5 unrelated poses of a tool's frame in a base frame.
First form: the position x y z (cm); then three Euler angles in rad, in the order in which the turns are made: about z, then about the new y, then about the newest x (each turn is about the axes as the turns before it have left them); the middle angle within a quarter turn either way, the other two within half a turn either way.
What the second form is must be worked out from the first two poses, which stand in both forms.
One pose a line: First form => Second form
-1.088 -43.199 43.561 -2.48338 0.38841 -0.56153 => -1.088 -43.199 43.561 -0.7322 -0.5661 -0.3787 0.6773 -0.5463 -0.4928
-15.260 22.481 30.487 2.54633 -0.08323 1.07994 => -15.260 22.481 30.487 -0.8251 0.5588 0.0831 -0.2036 -0.4314 0.8789
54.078 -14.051 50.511 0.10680 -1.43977 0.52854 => 54.078 -14.051 50.511 0.1299 0.0139 0.9914 -0.5892 0.8053 0.0659
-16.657 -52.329 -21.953 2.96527 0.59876 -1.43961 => -16.657 -52.329 -21.953 -0.8132 0.1449 -0.5636 0.5272 -0.2268 -0.8189
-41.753 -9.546 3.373 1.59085 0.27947 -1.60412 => -41.753 -9.546 3.373 -0.0193 0.9610 -0.2758 0.0388 -0.2750 -0.9607
